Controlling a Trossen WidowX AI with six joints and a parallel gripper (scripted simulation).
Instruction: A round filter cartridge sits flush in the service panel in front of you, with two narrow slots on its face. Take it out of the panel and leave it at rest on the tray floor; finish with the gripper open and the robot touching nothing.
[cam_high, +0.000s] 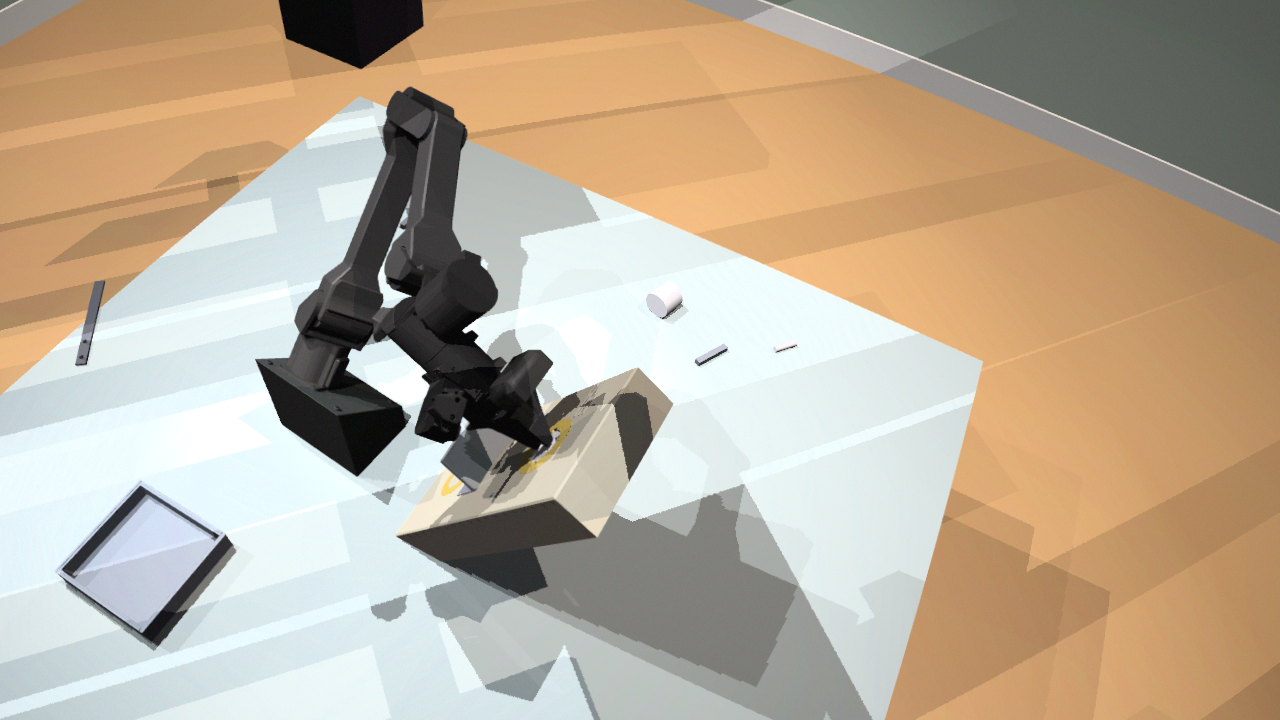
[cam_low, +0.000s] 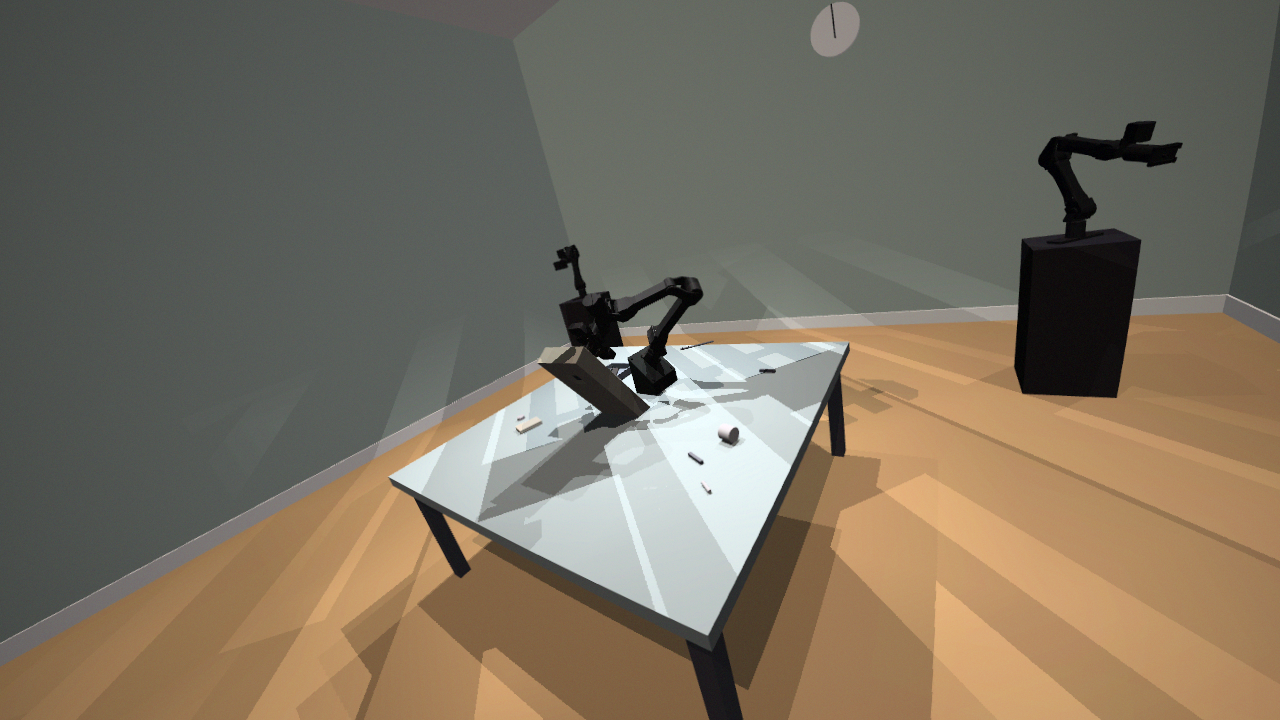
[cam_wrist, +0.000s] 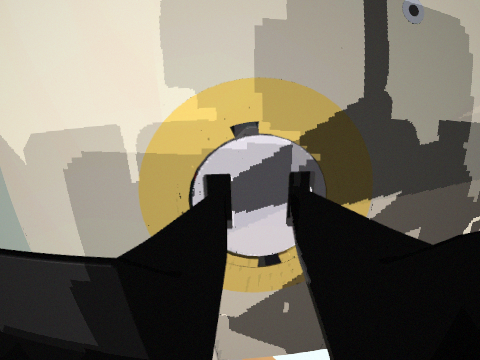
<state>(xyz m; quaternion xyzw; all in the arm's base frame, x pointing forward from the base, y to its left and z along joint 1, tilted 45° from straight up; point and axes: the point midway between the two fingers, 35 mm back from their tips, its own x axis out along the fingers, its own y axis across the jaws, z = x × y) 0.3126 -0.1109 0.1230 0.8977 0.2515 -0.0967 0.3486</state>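
Now: the round filter cartridge 10 mm below my gripper tip and 10 mm ahead of it. Round my gripper tip: beige service panel (80 mm below, 30 mm behind); tray (410 mm behind, 290 mm to the right, 230 mm below).
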